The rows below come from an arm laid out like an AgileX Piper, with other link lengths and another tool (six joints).
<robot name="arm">
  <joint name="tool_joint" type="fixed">
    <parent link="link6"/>
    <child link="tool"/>
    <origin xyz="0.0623 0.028 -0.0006" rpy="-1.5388 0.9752 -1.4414"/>
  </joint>
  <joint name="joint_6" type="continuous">
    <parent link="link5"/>
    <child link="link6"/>
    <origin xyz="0.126 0 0.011"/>
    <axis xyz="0.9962 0 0.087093"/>
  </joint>
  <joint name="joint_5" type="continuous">
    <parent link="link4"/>
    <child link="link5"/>
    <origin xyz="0 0 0"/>
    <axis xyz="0 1 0"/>
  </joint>
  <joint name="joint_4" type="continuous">
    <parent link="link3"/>
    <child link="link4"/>
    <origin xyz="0.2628 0 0.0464"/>
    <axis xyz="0.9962 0 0.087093"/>
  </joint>
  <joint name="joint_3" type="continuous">
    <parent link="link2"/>
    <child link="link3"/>
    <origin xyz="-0.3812 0 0.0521"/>
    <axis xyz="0 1 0"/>
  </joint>
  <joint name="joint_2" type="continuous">
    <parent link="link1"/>
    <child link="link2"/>
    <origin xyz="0 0 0"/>
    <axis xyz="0 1 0"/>
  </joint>
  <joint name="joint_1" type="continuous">
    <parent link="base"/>
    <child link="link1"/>
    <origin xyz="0 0 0.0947"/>
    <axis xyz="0 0 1"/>
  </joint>
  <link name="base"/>
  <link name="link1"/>
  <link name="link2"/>
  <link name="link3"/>
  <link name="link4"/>
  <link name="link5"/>
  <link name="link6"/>
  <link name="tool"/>
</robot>
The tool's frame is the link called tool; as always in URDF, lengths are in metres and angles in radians. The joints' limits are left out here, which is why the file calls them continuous.
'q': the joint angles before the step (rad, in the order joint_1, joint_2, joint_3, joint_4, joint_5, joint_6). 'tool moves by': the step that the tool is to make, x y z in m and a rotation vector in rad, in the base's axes. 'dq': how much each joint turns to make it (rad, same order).
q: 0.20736, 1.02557, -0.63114, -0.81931, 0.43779, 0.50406
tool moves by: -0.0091, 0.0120, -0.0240, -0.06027, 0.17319, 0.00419
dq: 0.12865, 0.05708, -0.02355, 0.06339, 0.19155, -0.04022
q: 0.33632, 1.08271, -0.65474, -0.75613, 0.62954, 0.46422
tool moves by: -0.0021, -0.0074, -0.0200, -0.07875, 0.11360, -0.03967
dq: 0.02330, 0.06082, -0.00016, -0.01163, 0.10213, 0.00201
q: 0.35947, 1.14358, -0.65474, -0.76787, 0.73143, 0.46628
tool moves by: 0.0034, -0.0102, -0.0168, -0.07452, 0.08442, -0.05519
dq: 0.00054, 0.07121, 0.00010, -0.03712, 0.07172, 0.03395
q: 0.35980, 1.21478, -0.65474, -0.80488, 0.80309, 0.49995
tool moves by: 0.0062, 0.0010, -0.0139, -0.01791, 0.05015, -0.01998
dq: -0.00033, 0.06022, -0.00017, -0.00558, 0.00743, 0.02288
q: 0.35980, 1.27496, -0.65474, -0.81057, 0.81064, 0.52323
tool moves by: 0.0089, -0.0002, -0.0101, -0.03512, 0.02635, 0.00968
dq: -0.00012, 0.05224, 0.00005, -0.03870, -0.00719, 0.01952
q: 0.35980, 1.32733, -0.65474, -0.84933, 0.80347, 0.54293
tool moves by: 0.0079, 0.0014, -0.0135, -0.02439, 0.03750, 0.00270
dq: -0.00013, 0.05967, -0.00004, -0.02331, -0.00793, 0.01982
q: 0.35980, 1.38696, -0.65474, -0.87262, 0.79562, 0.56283
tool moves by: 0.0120, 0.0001, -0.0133, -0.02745, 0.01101, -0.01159
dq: 0.00009, 0.06569, -0.00008, -0.05913, -0.01043, 0.07028
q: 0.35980, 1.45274, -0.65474, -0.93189, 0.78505, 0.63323
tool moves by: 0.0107, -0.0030, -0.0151, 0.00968, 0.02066, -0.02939
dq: -0.03381, 0.06064, -0.00441, -0.01598, -0.03498, 0.03457
